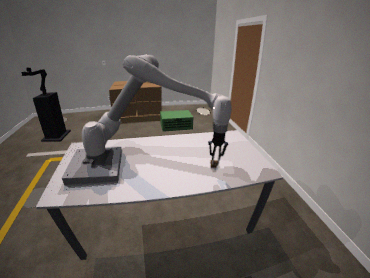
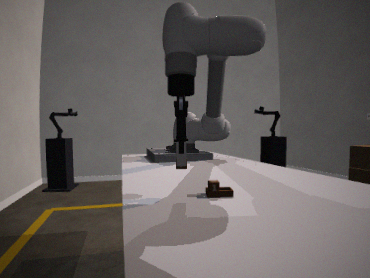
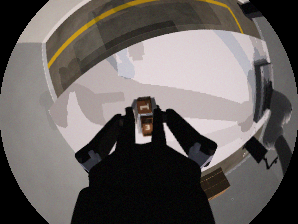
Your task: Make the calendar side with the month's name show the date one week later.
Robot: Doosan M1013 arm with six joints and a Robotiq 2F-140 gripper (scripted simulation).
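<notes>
Now: the brown tray 110 mm to the left of my hand, 110 mm below it and 20 mm ahead of it.
</notes>
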